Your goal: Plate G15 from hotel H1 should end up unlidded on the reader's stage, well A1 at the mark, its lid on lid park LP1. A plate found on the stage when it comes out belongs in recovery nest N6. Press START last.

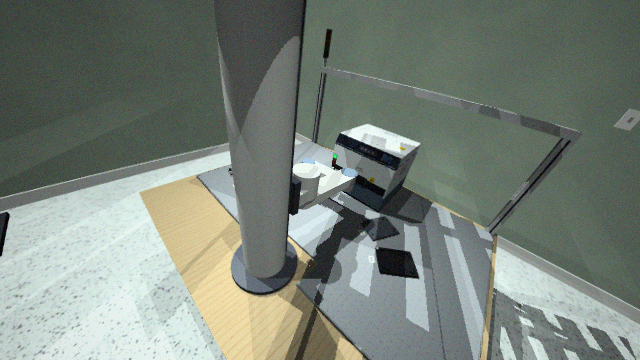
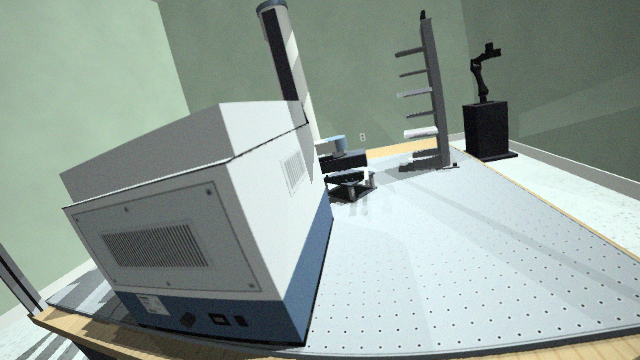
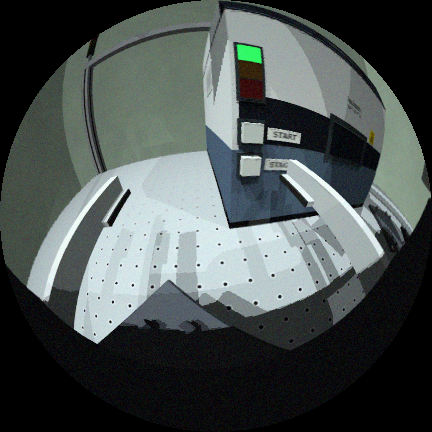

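Seen in the pictures: gripper, fingertip midpoint: [image 2: 336, 188] [image 3: 202, 170]; arm's base, link origin: [image 1: 265, 262].
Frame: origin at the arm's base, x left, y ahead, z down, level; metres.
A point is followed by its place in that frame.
Note:
My gripper [image 3: 202, 170] @(y 0.598, x 0.223, z -0.099 m) is open and empty, its two pale fingers spread wide in front of the reader [image 1: 367, 167] @(y 0.617, x -0.029, z -0.237 m) [image 2: 270, 200] @(y 0.927, x 0.205, z -0.221 m) [image 3: 300, 65] @(y 0.613, x 0.124, z -0.218 m). The white START button [image 3: 252, 133] @(y 0.604, x 0.180, z -0.129 m) and the STAGE button [image 3: 250, 166] @(y 0.604, x 0.180, z -0.098 m) below it are on the reader's front, beyond the fingers. The right finger overlaps part of the STAGE label. The top lamp [image 3: 249, 53] @(y 0.610, x 0.179, z -0.211 m) glows green; the two below it are dark. The stage does not show. A hotel [image 2: 438, 100] @(y 0.344, x 0.596, z -0.259 m) stands at the back right, with a thick white plate [image 2: 420, 132] @(y 0.295, x 0.527, z -0.150 m) on a low shelf and a thinner pale item [image 2: 414, 92] @(y 0.303, x 0.526, z -0.300 m) higher up. No plate labels are readable.
A black square pad [image 1: 396, 262] @(y 0.384, x -0.379, z -0.025 m) and a dark square piece [image 1: 382, 228] @(y 0.519, x -0.245, z -0.022 m) are on the perforated deck [image 1: 350, 320] @(y 0.069, x -0.360, z -0.013 m) [image 2: 450, 280] @(y 0.882, x 0.432, z -0.013 m). A low dark stand [image 2: 351, 192] @(y 0.512, x 0.248, z -0.044 m) is beside the arm. The arm's column [image 1: 265, 150] @(y -0.036, x -0.066, z -0.521 m) hides part of the deck. A metal frame [image 1: 450, 102] @(y 1.004, x -0.207, z -0.595 m) rises behind the reader.

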